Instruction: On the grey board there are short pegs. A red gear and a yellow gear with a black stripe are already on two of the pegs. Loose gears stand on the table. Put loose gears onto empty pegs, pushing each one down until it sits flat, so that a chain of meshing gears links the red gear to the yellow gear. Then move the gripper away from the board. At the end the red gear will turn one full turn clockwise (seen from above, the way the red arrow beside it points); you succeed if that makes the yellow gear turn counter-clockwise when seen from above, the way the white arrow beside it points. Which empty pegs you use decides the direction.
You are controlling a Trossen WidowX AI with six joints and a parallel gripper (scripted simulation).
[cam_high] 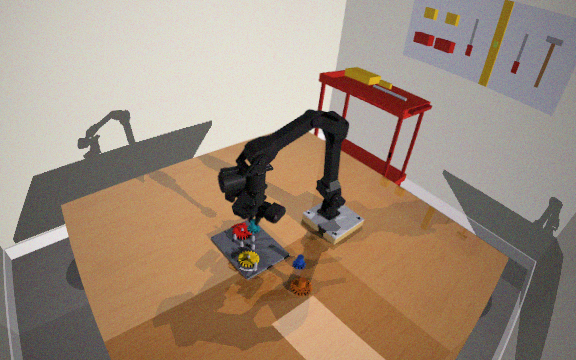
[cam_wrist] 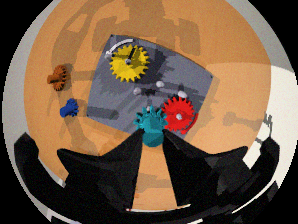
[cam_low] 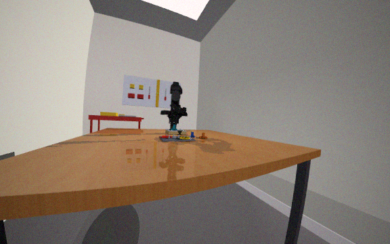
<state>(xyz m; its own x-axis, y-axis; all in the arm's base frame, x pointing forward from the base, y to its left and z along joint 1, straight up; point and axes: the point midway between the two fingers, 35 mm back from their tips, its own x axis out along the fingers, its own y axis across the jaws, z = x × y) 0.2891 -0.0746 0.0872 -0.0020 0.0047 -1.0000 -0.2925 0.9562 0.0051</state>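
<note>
Right now my gripper tip is 10 mm above the teal gear. From my gripper tip the other things lie so: orange gear: 230 mm to the left, 70 mm below; yellow gear: 60 mm ahead, 60 mm to the left, 70 mm below; red gear: 10 mm ahead, 50 mm to the right, 70 mm below.
</note>
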